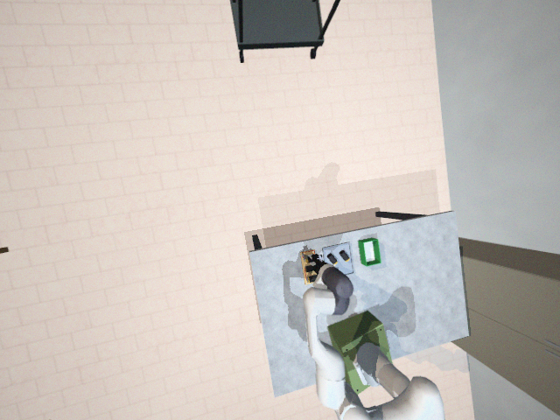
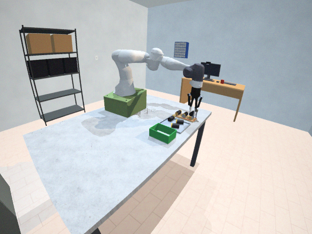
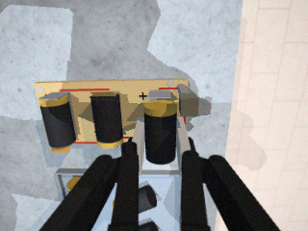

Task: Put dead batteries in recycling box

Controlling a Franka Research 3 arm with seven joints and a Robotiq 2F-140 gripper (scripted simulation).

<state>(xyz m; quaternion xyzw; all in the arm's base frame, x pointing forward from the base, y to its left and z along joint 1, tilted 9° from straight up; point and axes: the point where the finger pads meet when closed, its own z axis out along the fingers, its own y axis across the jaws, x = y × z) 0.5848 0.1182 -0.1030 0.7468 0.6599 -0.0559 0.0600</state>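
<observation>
Now: hand 4 cm above the post, 3 cm to the right of it and 3 cm short of it. The rest, counted from my hand: grey tray 18 cm to the right, 9 cm behind, 8 cm below; then green recycling box 38 cm to the right, 9 cm behind, 7 cm below.
</observation>
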